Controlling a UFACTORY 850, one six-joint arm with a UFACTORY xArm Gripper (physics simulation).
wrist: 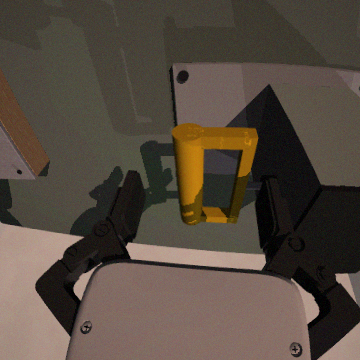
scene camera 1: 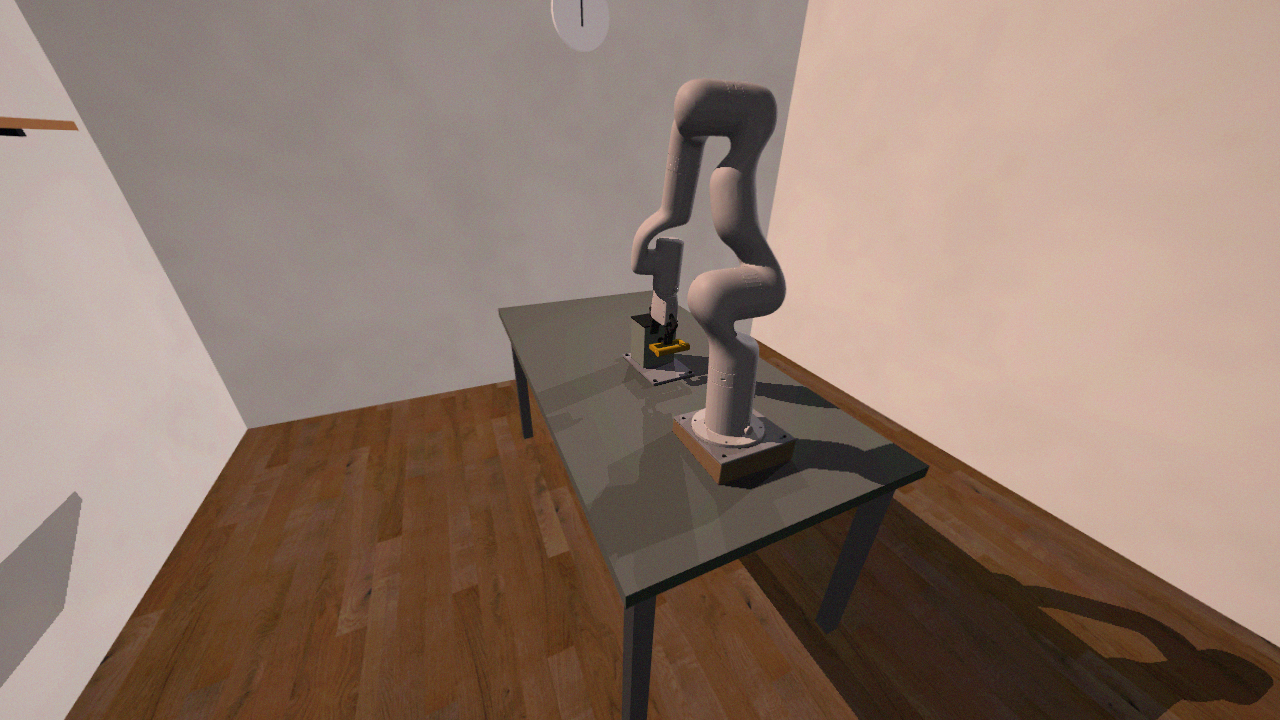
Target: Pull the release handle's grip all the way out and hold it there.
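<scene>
The yellow release handle is a rectangular frame with a thick round grip bar on the side away from its dark box housing. A short thin rod shows between the frame and the housing. My gripper is open wide and empty. In the wrist view the lower part of the handle shows between the two fingers, one finger out past the grip bar, the other between frame and housing. Whether the fingertips are level with the grip is hard to tell.
The housing stands on a pale base plate with bolts at its corners, on the grey-green table. The arm's wood-sided base block stands on the handle's side of the housing.
</scene>
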